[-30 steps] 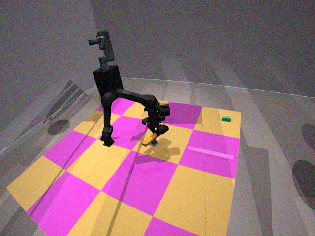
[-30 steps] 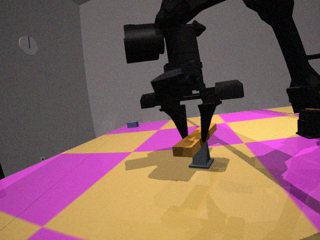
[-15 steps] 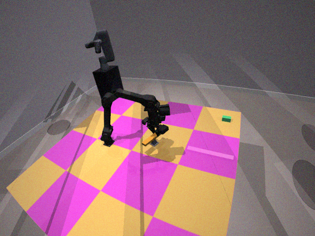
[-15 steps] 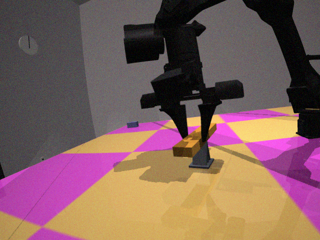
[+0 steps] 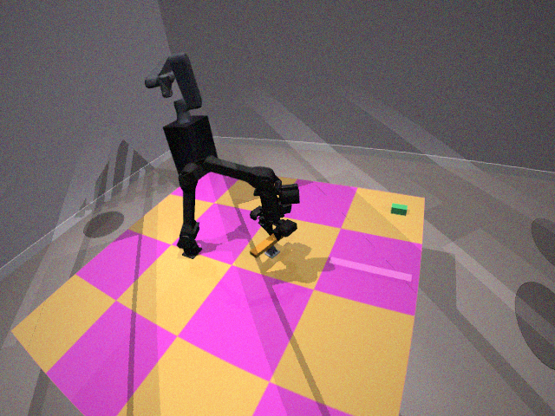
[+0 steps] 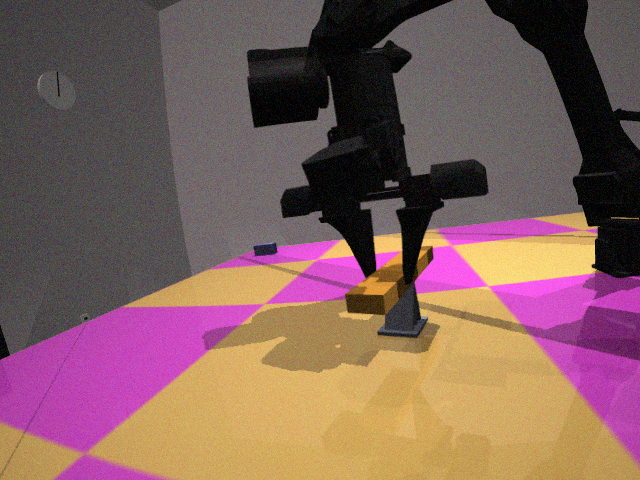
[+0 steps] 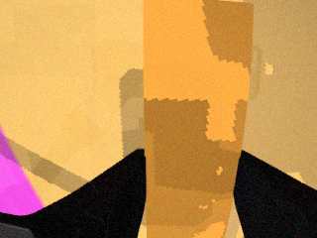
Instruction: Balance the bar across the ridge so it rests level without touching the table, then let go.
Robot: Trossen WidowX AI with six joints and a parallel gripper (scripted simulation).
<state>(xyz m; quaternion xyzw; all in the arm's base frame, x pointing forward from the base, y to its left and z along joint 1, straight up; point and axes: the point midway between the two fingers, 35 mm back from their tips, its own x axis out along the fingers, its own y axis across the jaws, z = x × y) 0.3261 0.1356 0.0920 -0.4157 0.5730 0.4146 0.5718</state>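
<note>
My gripper tip is now 3 cm to the left of the orange bar and 1 cm past it. The rest, counted from my gripper tip: dark blue block: 64 cm to the right, 41 cm ahead, 4 cm below; green block: 41 cm ahead, 36 cm to the left, 4 cm below.
</note>
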